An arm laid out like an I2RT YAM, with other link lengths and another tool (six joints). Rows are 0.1 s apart.
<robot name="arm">
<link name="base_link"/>
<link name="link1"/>
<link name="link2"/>
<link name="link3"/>
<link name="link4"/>
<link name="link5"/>
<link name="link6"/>
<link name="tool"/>
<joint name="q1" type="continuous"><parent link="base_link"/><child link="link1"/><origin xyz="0.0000 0.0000 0.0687"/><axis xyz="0 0 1"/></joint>
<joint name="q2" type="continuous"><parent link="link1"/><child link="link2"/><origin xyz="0.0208 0.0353 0.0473" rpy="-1.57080 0.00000 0.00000"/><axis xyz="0 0 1"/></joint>
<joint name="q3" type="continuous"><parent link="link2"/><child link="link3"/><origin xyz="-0.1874 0.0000 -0.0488" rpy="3.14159 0.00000 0.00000"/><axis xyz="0 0 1"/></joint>
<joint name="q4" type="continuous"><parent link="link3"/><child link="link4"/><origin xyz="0.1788 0.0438 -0.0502"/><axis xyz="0 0 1"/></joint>
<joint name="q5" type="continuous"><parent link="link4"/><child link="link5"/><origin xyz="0.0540 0.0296 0.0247" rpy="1.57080 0.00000 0.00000"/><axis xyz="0 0 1"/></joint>
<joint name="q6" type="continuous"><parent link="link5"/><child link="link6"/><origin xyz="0.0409 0.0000 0.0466" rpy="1.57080 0.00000 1.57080"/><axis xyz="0 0 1"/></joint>
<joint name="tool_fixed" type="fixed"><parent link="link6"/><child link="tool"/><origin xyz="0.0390 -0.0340 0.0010" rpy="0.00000 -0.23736 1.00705"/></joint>
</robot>
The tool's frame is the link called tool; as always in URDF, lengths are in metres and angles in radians. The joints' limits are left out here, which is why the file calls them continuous.
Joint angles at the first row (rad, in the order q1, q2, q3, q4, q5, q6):
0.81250, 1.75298, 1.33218, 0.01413, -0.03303, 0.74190
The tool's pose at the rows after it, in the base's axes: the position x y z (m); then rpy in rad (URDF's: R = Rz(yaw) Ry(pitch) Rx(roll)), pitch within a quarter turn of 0, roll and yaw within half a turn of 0:
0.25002 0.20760 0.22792 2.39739 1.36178 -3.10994
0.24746 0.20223 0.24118 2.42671 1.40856 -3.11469
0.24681 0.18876 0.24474 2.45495 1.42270 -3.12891
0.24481 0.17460 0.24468 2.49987 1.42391 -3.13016
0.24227 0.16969 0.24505 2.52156 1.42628 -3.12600
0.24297 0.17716 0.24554 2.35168 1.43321 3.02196
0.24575 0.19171 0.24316 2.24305 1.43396 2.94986
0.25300 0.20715 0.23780 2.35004 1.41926 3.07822
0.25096 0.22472 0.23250 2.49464 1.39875 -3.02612
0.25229 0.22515 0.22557 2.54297 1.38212 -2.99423
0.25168 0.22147 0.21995 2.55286 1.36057 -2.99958
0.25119 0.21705 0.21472 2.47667 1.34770 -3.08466
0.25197 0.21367 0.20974 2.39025 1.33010 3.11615
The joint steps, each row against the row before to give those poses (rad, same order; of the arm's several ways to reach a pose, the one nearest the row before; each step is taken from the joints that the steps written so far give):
0.00203, 0.01107, 0.08274, -0.05306, 0.02522, -0.02891
0.00000, -0.03285, 0.00975, -0.01302, 0.04471, -0.02212
-0.02606, -0.04629, -0.04037, 0.00135, 0.01960, -0.00667
-0.02621, -0.04791, -0.05264, 0.00094, 0.02021, 0.00148
-0.00442, -0.02299, -0.02324, -0.00021, 0.01344, 0.00081
0.01386, 0.01641, 0.01364, 0.02456, -0.02181, 0.00418
0.02601, 0.05487, 0.04365, 0.02335, -0.01161, 0.00467
0.01644, 0.08744, 0.08260, -0.01626, -0.00657, 0.00055
0.04102, 0.06407, 0.06376, -0.03068, 0.00503, 0.00052
-0.00072, 0.01870, -0.00451, 0.00441, 0.01217, 0.00978
-0.00542, -0.00564, -0.02645, 0.00209, 0.00396, 0.01531
-0.00854, -0.01382, -0.04052, 0.02700, -0.00634, 0.01993
-0.01146, -0.00892, -0.03172, 0.02428, -0.02263, 0.01898

